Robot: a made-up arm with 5 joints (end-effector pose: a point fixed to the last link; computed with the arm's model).
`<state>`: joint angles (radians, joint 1 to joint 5).
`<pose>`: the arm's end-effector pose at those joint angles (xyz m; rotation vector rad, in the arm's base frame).
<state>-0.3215 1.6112 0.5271 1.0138 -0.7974</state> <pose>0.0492 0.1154 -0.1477 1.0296 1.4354 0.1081</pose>
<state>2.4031 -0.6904 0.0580 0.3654 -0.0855</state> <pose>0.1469 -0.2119 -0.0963 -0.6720 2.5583 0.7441</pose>
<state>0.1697 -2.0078 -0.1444 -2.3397 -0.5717</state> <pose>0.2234 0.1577 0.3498 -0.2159 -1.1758 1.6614</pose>
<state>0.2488 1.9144 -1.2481 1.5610 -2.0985</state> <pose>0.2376 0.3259 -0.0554 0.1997 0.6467 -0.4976</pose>
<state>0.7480 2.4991 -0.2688 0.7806 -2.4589</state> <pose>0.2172 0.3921 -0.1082 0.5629 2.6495 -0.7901</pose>
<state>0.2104 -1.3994 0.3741 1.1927 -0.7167</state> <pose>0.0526 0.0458 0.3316 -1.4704 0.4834 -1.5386</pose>
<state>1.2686 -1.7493 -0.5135 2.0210 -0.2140</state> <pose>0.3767 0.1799 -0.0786 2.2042 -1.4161 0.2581</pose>
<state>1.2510 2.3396 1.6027 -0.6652 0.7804</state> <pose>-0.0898 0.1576 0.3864 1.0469 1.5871 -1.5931</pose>
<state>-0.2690 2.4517 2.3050 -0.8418 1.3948</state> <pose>-0.2896 -0.0785 0.1308 1.4206 0.7251 0.1253</pose>
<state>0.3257 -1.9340 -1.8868 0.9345 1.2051</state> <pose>0.5112 -0.0054 -0.1378 0.2074 -2.5486 -0.4641</pose>
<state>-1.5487 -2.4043 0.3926 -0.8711 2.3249</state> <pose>-0.2567 0.5484 0.1517 -1.8271 1.6115 -0.4956</pose>
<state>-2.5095 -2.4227 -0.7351 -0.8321 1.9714</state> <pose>-0.4968 0.4019 0.2329 -1.5402 0.8360 -0.1381</pose>
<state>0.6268 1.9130 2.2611 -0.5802 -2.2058</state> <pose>-0.1349 0.0667 0.0785 1.6489 -0.8079 1.1995</pose>
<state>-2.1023 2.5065 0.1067 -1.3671 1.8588</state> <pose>0.3018 0.4620 0.3559 -0.7584 2.4447 -0.5251</pose>
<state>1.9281 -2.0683 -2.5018 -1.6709 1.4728</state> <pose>-0.4063 -0.0062 -0.2028 -2.8803 -0.7742 -0.4544</pose>
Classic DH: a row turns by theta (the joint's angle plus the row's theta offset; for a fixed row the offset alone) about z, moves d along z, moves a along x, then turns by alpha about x. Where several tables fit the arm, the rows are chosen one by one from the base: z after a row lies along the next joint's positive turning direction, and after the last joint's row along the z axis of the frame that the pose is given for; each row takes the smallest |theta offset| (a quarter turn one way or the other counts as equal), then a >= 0, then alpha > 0; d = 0 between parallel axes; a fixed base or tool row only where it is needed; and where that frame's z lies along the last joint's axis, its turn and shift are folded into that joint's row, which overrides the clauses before.
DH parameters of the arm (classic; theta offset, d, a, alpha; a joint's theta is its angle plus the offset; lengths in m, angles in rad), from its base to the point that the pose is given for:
base (fixed): 0 0.0786 0 -1.5708
joint 1: -1.5708 0.0924 0.0013 -1.5708
joint 2: 1.5708 0.112 0.0742 -1.5708
joint 3: 1.5708 0.0369 0.0143 -1.5708
joint 4: 0 -0.3116 -0.0884 -1.5708
joint 5: 0.0777 0 0.161 0
tool (fixed): 3.0639 -0.0084 0 0

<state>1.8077 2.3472 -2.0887 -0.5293 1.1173</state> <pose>0.0188 -0.0040 -0.4458 0.3063 -1.5720 0.1883</pose>
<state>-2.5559 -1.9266 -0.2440 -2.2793 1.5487</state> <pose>-0.4082 0.3237 -0.2528 2.4780 -0.6875 0.7767</pose>
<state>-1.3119 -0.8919 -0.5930 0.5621 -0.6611</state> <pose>-0.1602 -0.1057 0.3163 -0.8043 -0.7358 -0.9681</pose>
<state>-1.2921 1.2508 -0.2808 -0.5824 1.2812</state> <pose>0.5489 -0.0564 0.2091 -0.0331 -2.4757 1.4163</pose>
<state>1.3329 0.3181 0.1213 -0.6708 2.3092</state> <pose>-0.0264 -0.4197 -0.1458 0.7538 0.2424 1.8711</pose>
